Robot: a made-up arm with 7 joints. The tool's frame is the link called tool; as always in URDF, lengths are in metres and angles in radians. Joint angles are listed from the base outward.
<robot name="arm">
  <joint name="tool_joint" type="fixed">
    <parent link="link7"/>
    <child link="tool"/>
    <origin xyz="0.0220 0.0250 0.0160" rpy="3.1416 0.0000 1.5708"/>
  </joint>
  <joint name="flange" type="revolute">
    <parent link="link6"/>
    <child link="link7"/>
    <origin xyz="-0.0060 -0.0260 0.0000" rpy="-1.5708 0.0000 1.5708"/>
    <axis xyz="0 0 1"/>
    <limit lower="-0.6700" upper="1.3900"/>
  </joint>
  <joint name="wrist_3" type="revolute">
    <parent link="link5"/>
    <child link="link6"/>
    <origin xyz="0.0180 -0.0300 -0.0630" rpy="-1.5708 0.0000 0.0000"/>
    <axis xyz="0 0 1"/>
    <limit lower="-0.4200" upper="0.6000"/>
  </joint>
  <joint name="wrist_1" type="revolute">
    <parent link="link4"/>
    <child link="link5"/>
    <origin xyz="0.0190 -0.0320 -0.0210" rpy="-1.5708 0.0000 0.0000"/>
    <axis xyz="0 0 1"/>
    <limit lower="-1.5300" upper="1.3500"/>
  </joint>
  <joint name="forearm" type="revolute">
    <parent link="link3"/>
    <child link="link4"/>
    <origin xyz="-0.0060 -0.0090 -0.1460" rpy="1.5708 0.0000 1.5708"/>
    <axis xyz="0 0 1"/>
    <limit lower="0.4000" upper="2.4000"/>
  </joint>
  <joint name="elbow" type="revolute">
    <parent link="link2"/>
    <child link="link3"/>
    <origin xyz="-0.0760 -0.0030 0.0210" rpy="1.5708 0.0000 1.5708"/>
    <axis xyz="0 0 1"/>
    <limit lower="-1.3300" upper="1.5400"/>
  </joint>
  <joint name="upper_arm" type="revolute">
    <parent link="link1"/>
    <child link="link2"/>
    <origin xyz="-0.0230 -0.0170 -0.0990" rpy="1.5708 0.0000 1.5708"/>
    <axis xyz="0 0 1"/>
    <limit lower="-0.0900" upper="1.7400"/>
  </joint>
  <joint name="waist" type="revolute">
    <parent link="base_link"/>
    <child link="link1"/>
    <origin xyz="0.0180 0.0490 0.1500" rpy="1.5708 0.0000 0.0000"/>
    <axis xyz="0 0 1"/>
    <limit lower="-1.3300" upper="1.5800"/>
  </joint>
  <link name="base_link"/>
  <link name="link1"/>
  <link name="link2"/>
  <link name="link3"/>
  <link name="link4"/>
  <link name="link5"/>
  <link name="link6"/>
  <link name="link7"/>
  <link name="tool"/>
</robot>
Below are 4 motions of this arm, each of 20 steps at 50 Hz.
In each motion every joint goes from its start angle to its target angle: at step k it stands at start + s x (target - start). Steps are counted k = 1, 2, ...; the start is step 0. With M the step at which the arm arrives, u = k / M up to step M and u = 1 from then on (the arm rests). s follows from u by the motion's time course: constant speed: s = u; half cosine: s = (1 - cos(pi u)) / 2; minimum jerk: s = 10 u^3 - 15 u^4 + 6 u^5.
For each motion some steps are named. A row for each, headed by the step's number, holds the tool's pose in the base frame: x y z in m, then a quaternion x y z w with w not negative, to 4 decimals.
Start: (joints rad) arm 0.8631 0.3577 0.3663 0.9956 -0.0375 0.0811 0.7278
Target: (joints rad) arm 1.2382 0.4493 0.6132 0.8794 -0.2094 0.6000 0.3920
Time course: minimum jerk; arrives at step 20
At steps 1, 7, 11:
1: 0.2497 0.2239 0.0343 0.1247 -0.0329 -0.7703 0.6245
7: 0.2580 0.2330 0.0565 0.0856 -0.0492 -0.7269 0.6796
11: 0.2664 0.2474 0.0908 0.0172 -0.0795 -0.6568 0.7497

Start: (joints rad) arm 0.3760 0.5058 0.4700 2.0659 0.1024 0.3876 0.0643
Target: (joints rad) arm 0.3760 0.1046 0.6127 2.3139 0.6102 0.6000 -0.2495
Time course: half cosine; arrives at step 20
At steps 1, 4, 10, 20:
1: 0.1287 0.2261 0.0235 0.3285 -0.0737 -0.5131 0.7896
4: 0.1262 0.2198 0.0232 0.3063 -0.1047 -0.5146 0.7940
10: 0.1129 0.1937 0.0227 0.1994 -0.2317 -0.5171 0.7995
20: 0.0938 0.1660 0.0217 0.0632 -0.3571 -0.5141 0.7773

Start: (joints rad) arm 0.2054 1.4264 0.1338 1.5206 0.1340 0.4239 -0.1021
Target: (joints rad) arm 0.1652 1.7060 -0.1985 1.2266 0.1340 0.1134 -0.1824
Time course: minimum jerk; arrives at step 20
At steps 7, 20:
7: 0.1052 0.3547 0.1154 0.3845 0.4487 -0.3415 0.7309
20: 0.0979 0.3835 0.1406 0.4245 0.5657 -0.3049 0.6378

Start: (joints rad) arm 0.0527 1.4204 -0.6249 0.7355 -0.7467 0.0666 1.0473
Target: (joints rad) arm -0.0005 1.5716 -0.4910 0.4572 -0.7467 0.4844 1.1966
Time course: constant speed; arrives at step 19
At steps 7, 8, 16, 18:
7: 0.0125 0.4206 0.0883 -0.3115 0.9249 -0.2056 0.0725
8: 0.0117 0.4203 0.0902 -0.3228 0.9231 -0.1911 0.0845
16: 0.0074 0.4178 0.1040 -0.4050 0.8928 -0.0754 0.1820
18: 0.0068 0.4173 0.1071 -0.4232 0.8809 -0.0469 0.2067

